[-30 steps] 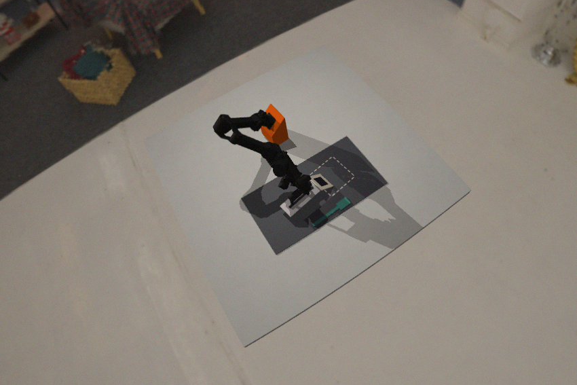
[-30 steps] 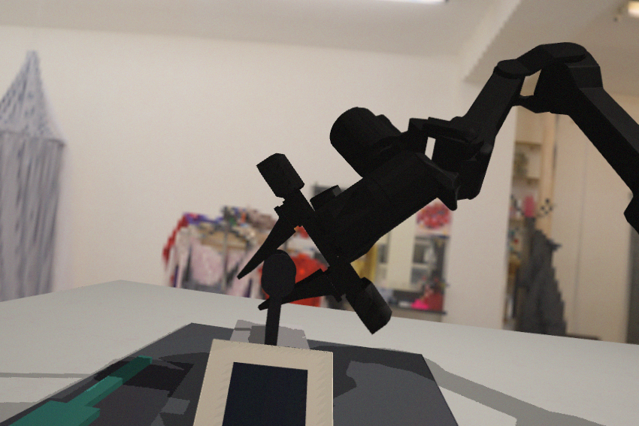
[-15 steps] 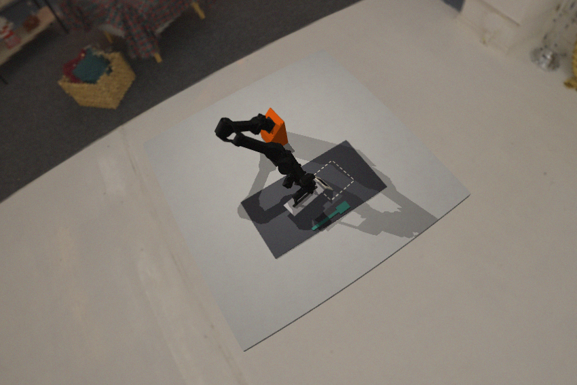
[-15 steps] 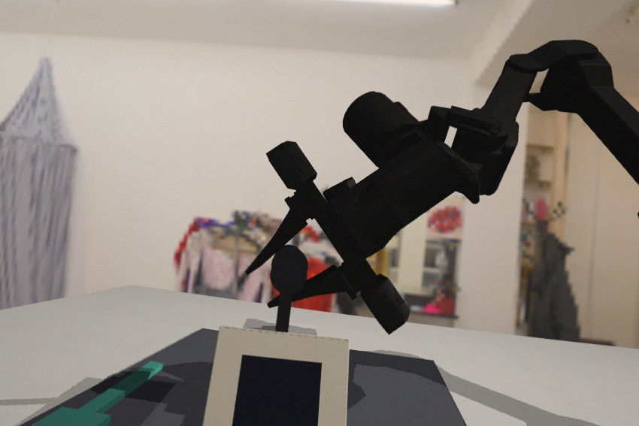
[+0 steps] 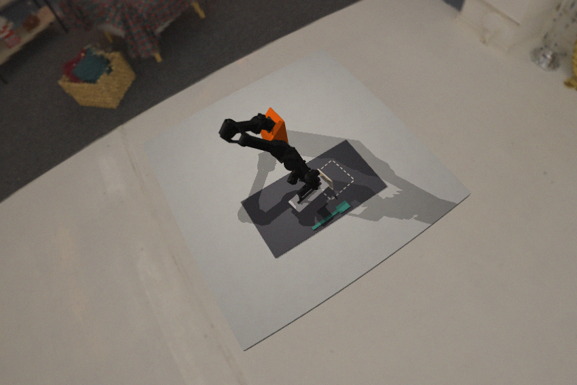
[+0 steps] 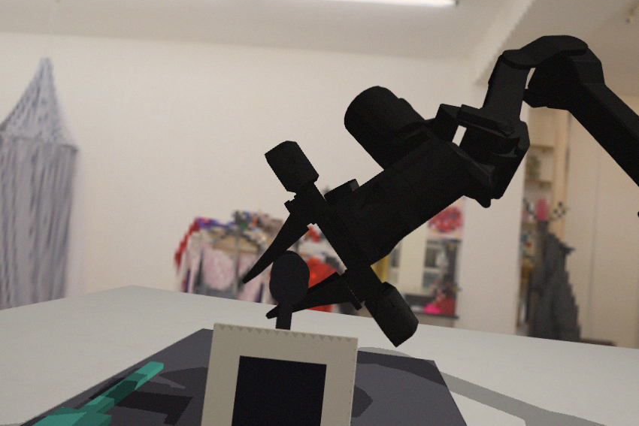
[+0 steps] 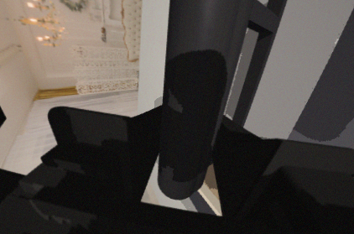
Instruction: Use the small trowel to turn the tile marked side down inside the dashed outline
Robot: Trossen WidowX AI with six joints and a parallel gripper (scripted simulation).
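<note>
Now: the dark mat 30 mm behind my gripper tip, 10 mm to the left of it and 120 mm below it. Round my gripper tip: tan square tile 40 mm behind, 90 mm to the left, 60 mm below; then teal trowel 110 mm ahead, 20 mm to the left, 100 mm below.
</note>
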